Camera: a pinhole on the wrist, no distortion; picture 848 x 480 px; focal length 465.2 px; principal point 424.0 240.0 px. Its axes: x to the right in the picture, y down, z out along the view. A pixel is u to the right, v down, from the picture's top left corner.
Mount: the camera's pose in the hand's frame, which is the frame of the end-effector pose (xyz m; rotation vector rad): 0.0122 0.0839 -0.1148 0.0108 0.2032 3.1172
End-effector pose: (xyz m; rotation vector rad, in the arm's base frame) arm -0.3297 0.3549 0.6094 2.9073 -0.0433 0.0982
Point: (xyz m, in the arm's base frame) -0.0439 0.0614 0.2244
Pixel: 227.6 214.8
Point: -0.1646 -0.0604 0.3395
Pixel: 301.4 68.0
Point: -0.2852 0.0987 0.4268
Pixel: 397.8 144.7
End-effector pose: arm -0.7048 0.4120 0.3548 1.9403 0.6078 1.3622
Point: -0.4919 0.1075 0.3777
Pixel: 590.5 149.5
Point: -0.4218 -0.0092 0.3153
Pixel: 642.7 157.3
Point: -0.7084 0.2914 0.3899
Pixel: 689.0 229.9
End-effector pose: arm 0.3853 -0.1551 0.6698 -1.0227 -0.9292 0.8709
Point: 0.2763 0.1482 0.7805
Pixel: 64.4 420.8
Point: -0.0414 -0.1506 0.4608
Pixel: 628.1 126.9
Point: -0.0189 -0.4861 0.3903
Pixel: outside the picture
